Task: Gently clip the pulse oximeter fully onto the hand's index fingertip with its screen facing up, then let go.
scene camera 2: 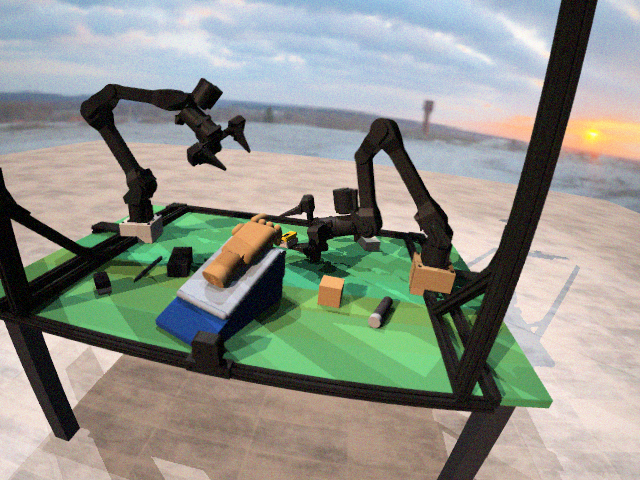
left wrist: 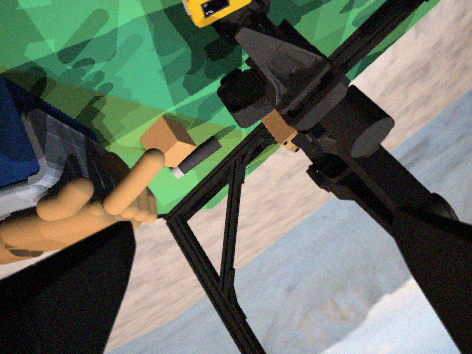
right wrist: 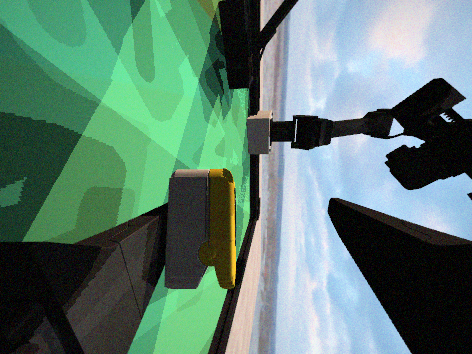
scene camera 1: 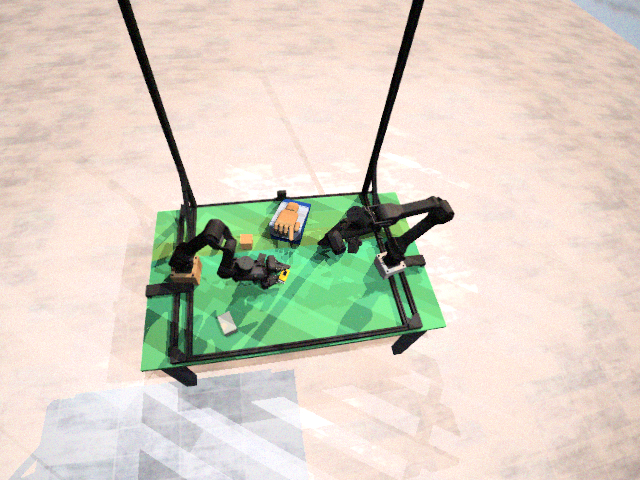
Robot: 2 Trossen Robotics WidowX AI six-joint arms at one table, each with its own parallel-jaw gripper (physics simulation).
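Where they show: left gripper, fingertip midpoint: (scene camera 2: 238, 160) (left wrist: 264, 227) (right wrist: 470, 144) (scene camera 1: 321, 239); right gripper, fingertip midpoint: (left wrist: 213, 1) (right wrist: 255, 205) (scene camera 1: 288, 272); left arm's base, origin of the base link: (scene camera 2: 141, 219) (right wrist: 270, 131) (scene camera 1: 391, 260); right arm's base, origin of the base link: (scene camera 2: 434, 262) (scene camera 1: 184, 266).
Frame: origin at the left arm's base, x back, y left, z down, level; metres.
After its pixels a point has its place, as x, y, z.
Observation:
The yellow-and-grey pulse oximeter (scene camera 1: 283, 275) @(-0.469, -0.086, -0.010) (scene camera 2: 289, 237) @(-0.469, -0.109, -0.007) (left wrist: 215, 10) @(-0.462, -0.100, -0.009) (right wrist: 189, 230) @(-0.480, -0.101, 0.008) has its yellow side up; its dark screen shows in the left wrist view. My right gripper (scene camera 2: 286, 231) @(-0.447, -0.090, -0.017) (right wrist: 255, 205) @(-0.447, -0.090, -0.017) is open, one finger above the other. The oximeter lies between them, apparently against the lower finger and well apart from the upper one; contact is unclear. The tan hand (scene camera 1: 287, 219) @(-0.382, -0.289, -0.099) (scene camera 2: 248, 241) @(-0.376, -0.330, -0.084) lies on a sloped support, its index finger (scene camera 1: 291, 233) (left wrist: 135, 181) extended and bare, apart from the oximeter. My left gripper (scene camera 2: 237, 160) @(-0.319, -0.082, -0.210) (left wrist: 264, 227) @(-0.319, -0.082, -0.210) is open and empty, raised above the table.
The blue wedge (scene camera 2: 258, 296) @(-0.403, -0.393, 0.010) carries a pale pad (scene camera 2: 209, 297) @(-0.311, -0.425, -0.003). An orange cube (scene camera 1: 246, 241) @(-0.567, -0.308, 0.008) (scene camera 2: 330, 291) @(-0.558, -0.348, 0.019) (left wrist: 167, 140) @(-0.544, -0.305, 0.021) stands near a dark cylinder (scene camera 2: 381, 312) @(-0.663, -0.405, 0.034) (left wrist: 200, 156) @(-0.668, -0.372, 0.038). A pale block (scene camera 1: 226, 322) @(-0.738, 0.016, 0.029) lies near the front. Black blocks (scene camera 2: 179, 261) @(-0.191, -0.226, 0.025) (scene camera 2: 102, 282) @(-0.047, -0.342, 0.028) and a thin dark rod (scene camera 2: 148, 268) @(-0.105, -0.221, 0.052) lie beside the wedge.

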